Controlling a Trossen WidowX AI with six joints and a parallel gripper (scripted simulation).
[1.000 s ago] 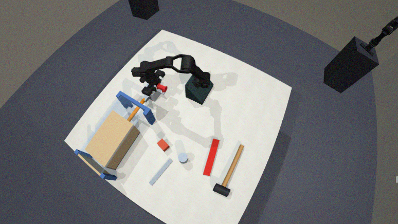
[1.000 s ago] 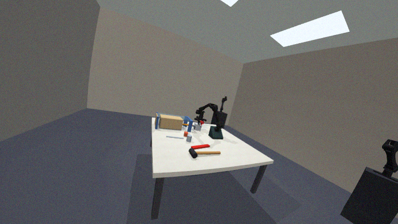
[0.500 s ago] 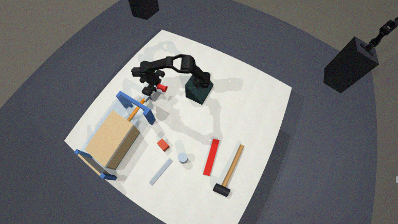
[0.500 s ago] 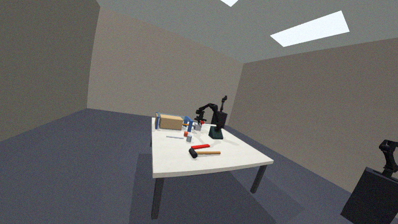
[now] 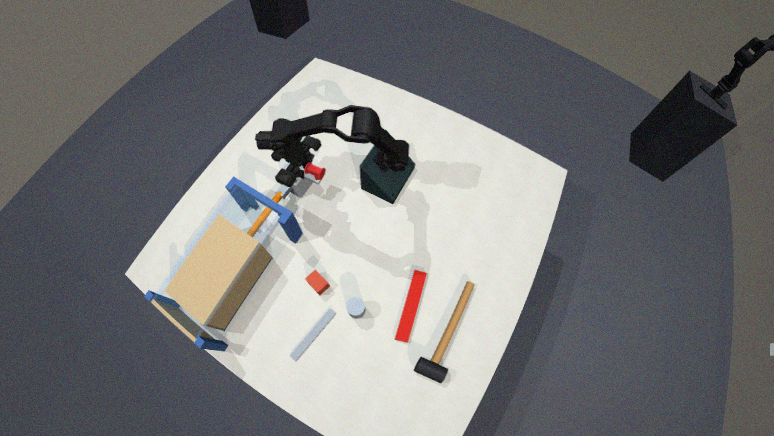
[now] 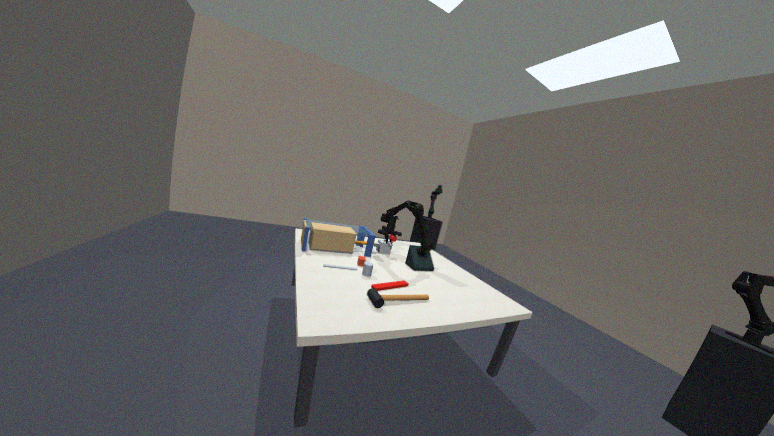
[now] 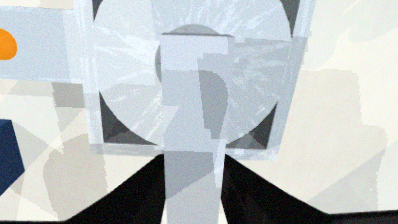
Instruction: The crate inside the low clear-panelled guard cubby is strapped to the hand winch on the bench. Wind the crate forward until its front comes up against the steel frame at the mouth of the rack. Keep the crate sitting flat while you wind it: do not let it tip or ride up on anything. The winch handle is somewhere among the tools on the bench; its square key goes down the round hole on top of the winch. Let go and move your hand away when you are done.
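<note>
The red knob is 5 cm to the left of my gripper tip and 5 cm above it. Round my gripper tip: grey winch (6 cm to the right, 6 cm below, 1 cm behind); blue frame post (16 cm ahead, 5 cm to the right, 2 cm above); winch handle (2 cm above, 1 cm to the left).
</note>
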